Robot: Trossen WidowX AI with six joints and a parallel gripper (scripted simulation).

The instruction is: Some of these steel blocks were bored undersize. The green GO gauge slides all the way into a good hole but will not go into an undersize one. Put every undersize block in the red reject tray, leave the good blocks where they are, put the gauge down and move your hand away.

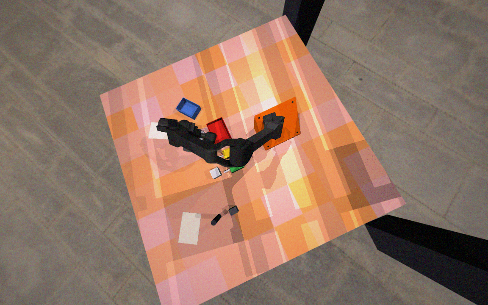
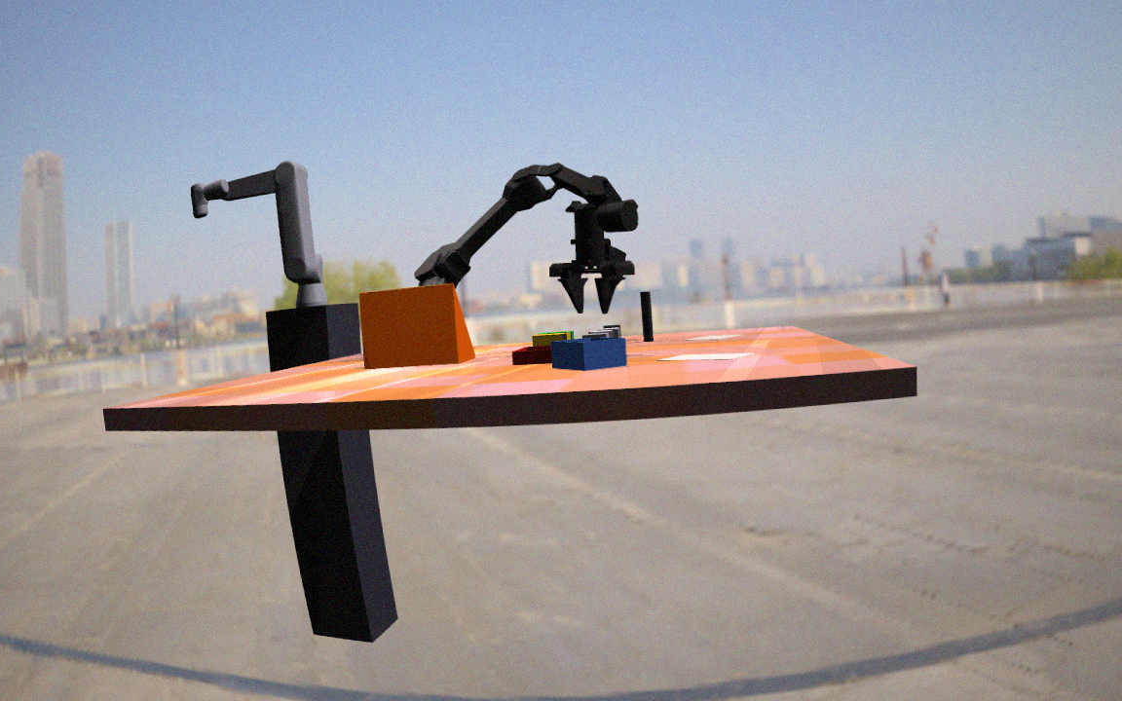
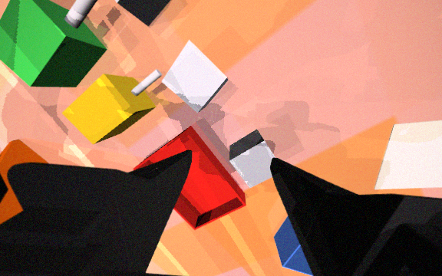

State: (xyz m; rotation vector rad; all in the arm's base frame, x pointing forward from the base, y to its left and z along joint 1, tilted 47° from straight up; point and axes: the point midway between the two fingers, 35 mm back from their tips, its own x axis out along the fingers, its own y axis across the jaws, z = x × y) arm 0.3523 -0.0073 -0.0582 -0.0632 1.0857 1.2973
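My gripper tip is 90 mm past the red reject tray, 40 mm to the left of it and 80 mm above it. Round my gripper tip: yellow gauge (80 mm behind, 100 mm to the left, 60 mm below); then green GO gauge (90 mm behind, 190 mm to the left, 60 mm below); then blue bin (30 mm ahead, 230 mm to the right, 70 mm below).
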